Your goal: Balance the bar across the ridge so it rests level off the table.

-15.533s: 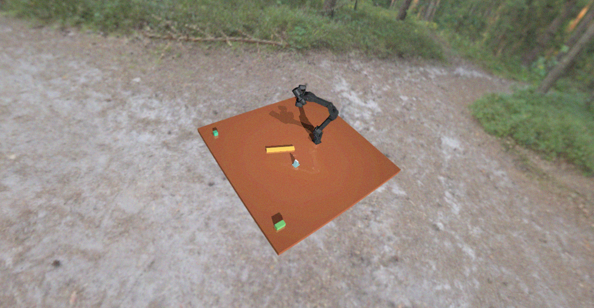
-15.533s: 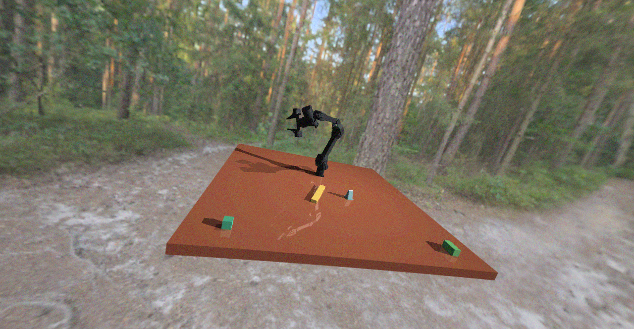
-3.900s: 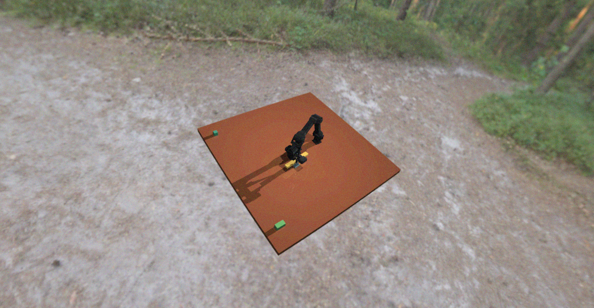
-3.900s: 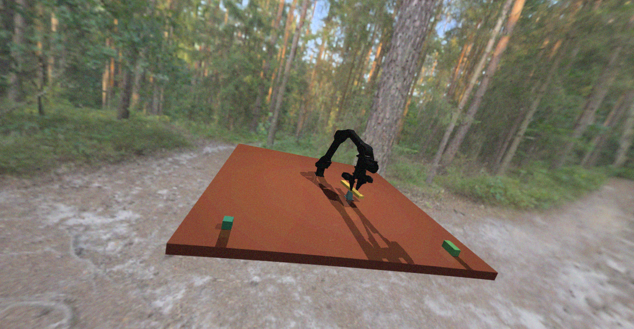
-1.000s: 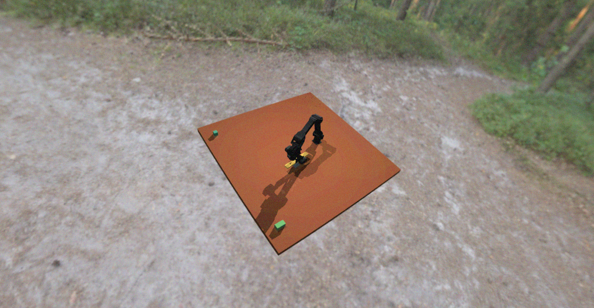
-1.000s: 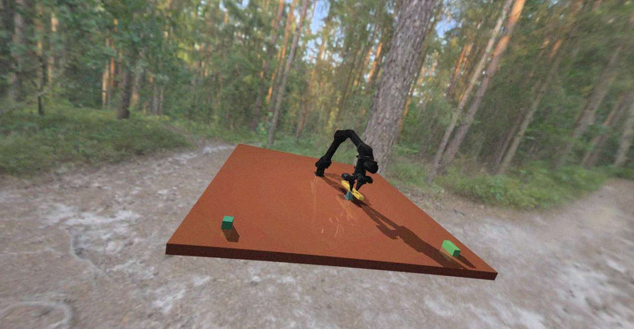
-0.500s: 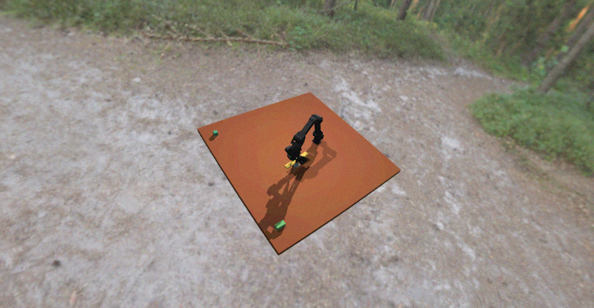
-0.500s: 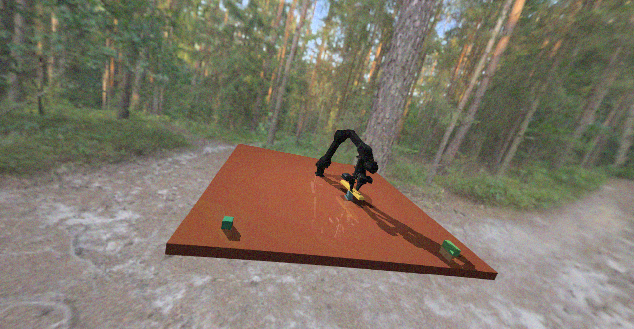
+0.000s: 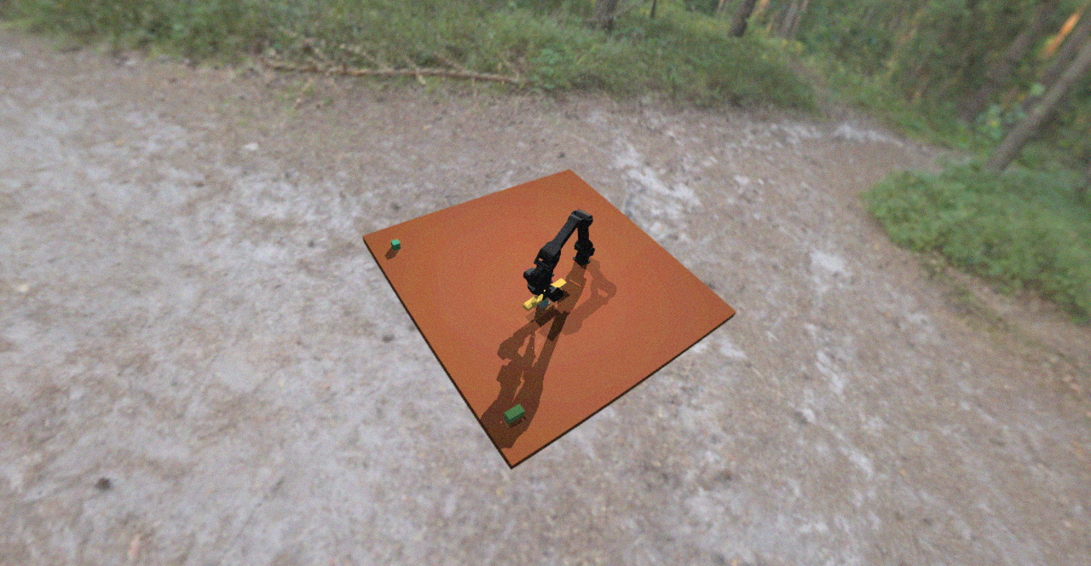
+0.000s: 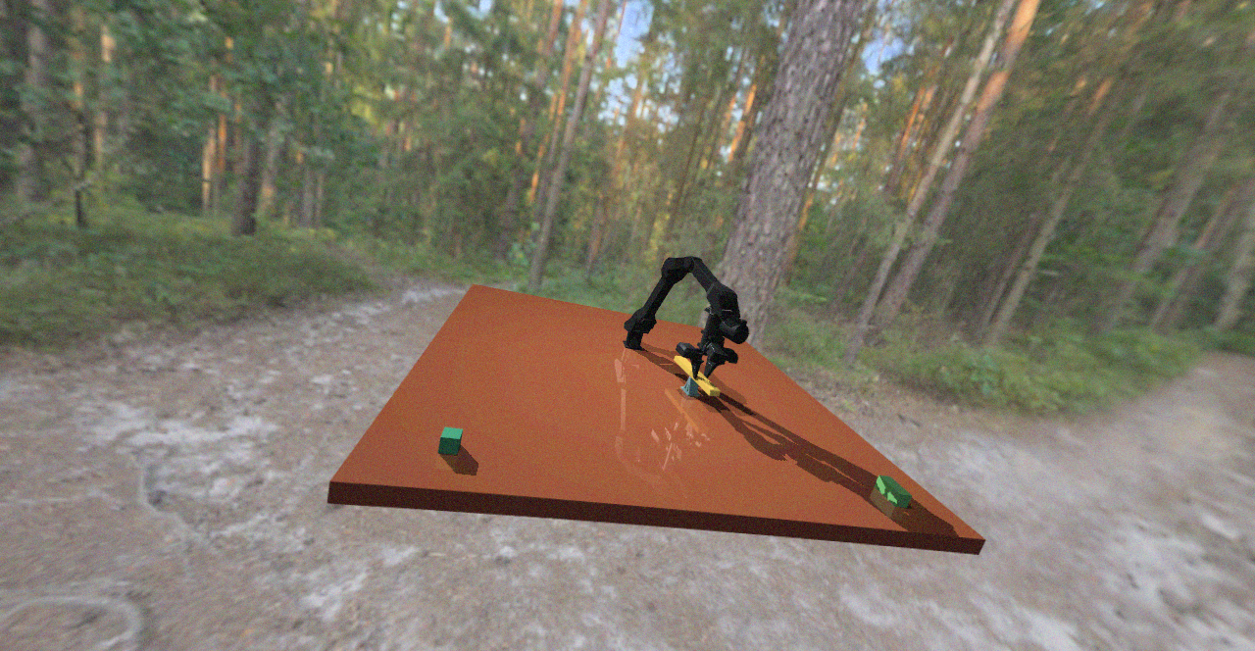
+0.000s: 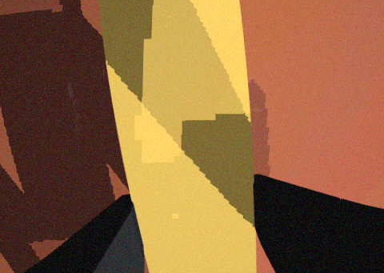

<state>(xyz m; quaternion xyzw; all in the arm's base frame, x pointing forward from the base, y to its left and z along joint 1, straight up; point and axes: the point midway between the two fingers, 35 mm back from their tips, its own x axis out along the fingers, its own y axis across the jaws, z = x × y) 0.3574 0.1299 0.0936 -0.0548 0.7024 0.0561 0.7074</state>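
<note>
The yellow bar is 30 mm behind my gripper tip. From my gripper tip the other things lie so: green block (380 mm ahead, 370 mm to the left, 40 mm below); then green cube (380 mm ahead, 630 mm to the right, 40 mm below).
</note>
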